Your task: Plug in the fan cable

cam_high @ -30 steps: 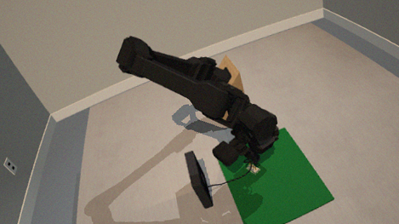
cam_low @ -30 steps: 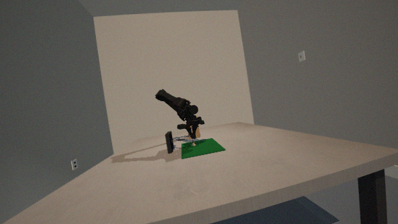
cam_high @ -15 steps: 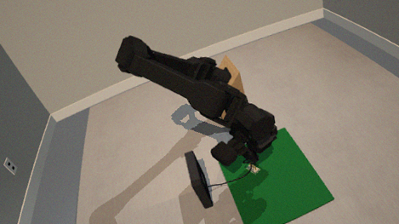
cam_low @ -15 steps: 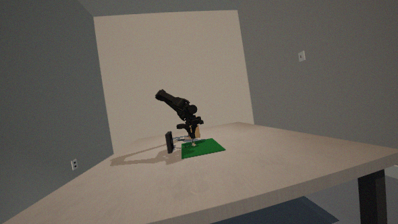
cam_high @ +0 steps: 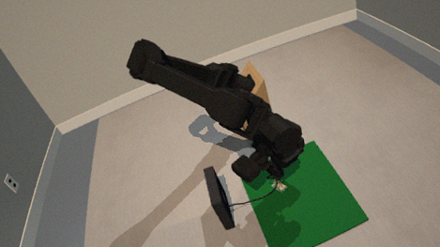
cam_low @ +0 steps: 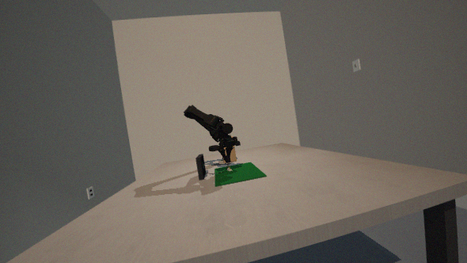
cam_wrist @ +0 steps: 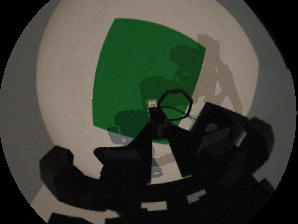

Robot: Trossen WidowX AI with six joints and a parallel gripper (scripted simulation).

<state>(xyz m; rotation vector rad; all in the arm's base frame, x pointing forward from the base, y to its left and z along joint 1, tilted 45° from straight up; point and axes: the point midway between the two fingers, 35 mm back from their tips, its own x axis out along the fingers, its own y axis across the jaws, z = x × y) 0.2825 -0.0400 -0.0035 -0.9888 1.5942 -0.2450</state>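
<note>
The four-pin fan header lies 10 mm ahead of my gripper tip and 60 mm below it. From my gripper tip the other things lie so: green board (50 mm ahead, 40 mm to the left, 80 mm below); black fan (20 mm ahead, 150 mm to the right, 10 mm below); black plug (10 mm ahead, 10 mm above).
</note>
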